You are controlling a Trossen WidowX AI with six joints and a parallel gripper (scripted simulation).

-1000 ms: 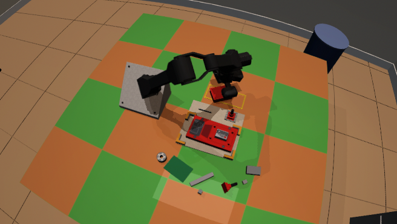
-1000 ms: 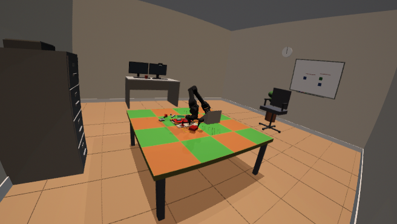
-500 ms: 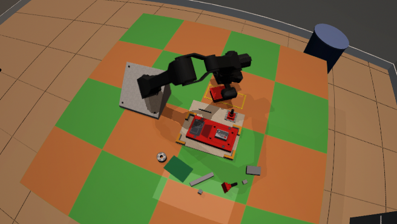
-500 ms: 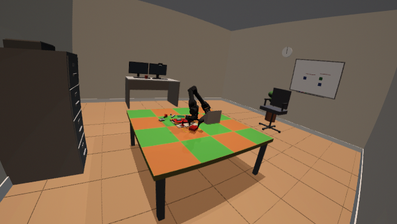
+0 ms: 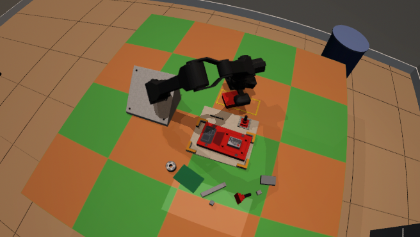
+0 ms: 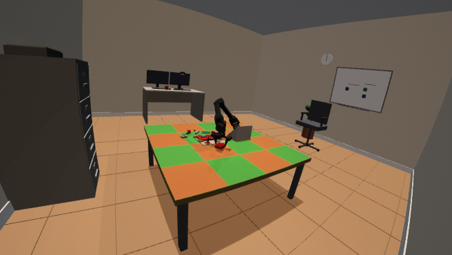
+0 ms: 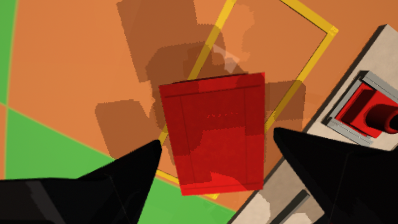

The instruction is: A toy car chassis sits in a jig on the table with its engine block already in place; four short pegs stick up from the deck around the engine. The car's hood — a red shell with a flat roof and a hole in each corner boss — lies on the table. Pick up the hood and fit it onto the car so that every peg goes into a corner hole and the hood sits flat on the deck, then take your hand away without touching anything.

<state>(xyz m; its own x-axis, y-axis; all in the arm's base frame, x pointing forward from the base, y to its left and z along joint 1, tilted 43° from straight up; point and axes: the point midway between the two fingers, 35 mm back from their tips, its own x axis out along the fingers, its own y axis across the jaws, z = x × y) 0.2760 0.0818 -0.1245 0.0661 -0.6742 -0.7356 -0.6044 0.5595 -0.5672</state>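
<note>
My gripper tip is right at the red hood. Round my gripper tip: grey engine block (70 mm ahead, 210 mm to the right); then grey bar (70 mm ahead, 410 mm to the right, 10 mm below); then dark green plate (40 mm behind, 410 mm to the right, 20 mm below).
</note>
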